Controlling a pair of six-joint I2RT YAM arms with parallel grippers.
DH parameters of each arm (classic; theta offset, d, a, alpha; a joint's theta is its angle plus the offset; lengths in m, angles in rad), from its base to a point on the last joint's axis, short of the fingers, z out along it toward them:
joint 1: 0 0.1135 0.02 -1.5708
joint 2: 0 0 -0.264 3.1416
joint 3: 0.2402 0 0.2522 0
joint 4: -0.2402 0 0.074 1.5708
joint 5: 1.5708 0 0 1.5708
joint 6: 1.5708 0.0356 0 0
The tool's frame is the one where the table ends.
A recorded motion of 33 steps. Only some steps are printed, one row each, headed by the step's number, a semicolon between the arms.
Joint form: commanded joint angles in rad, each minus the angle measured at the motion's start. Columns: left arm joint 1, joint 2, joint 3, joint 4, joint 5, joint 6; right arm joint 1, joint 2, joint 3, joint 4, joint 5, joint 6.
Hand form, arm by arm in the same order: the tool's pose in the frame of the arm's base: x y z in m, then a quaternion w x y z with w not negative. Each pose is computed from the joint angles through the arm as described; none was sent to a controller.
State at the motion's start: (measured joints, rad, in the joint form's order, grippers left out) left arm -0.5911 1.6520 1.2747 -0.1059 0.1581 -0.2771; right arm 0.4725 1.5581 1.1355 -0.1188 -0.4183 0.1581
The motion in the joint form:
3: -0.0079 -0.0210 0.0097 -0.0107 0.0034 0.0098; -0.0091 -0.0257 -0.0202 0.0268 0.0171 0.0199
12: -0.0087 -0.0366 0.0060 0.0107 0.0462 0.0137; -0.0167 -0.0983 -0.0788 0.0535 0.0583 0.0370
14: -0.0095 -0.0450 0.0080 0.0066 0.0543 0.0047; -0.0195 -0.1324 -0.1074 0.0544 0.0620 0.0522
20: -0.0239 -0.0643 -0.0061 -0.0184 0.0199 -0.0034; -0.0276 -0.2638 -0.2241 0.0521 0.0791 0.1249
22: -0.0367 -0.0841 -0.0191 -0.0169 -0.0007 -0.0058; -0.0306 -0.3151 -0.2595 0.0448 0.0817 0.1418
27: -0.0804 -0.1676 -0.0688 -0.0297 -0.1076 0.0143; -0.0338 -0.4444 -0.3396 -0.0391 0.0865 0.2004
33: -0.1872 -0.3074 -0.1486 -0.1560 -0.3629 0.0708; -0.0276 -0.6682 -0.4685 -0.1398 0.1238 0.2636
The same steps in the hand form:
3: 0.3142 -0.2214 0.3015 0.44700 0.18180 0.82912 -0.28230; 0.3081 0.1695 0.2809 0.41665 -0.22003 0.82215 0.31946
12: 0.3111 -0.2215 0.3081 0.45203 0.19446 0.81623 -0.30268; 0.2956 0.1589 0.2865 0.43944 -0.20190 0.81884 0.30925
14: 0.3093 -0.2210 0.3114 0.45136 0.19320 0.81460 -0.30882; 0.2886 0.1543 0.2873 0.44081 -0.19389 0.81932 0.31115
20: 0.3021 -0.2211 0.3108 0.44721 0.18699 0.82228 -0.29814; 0.2607 0.1374 0.2849 0.43885 -0.15694 0.82480 0.32014
22: 0.2960 -0.2217 0.3133 0.45238 0.18588 0.82073 -0.29532; 0.2503 0.1314 0.2856 0.44060 -0.14851 0.82425 0.32315
27: 0.2725 -0.2189 0.3228 0.47840 0.18339 0.81688 -0.26498; 0.2220 0.1170 0.2815 0.41847 -0.11965 0.83796 0.32923
33: 0.2255 -0.2121 0.3259 0.49592 0.18910 0.83095 -0.16681; 0.1777 0.0962 0.2729 0.41246 -0.08582 0.84511 0.32908

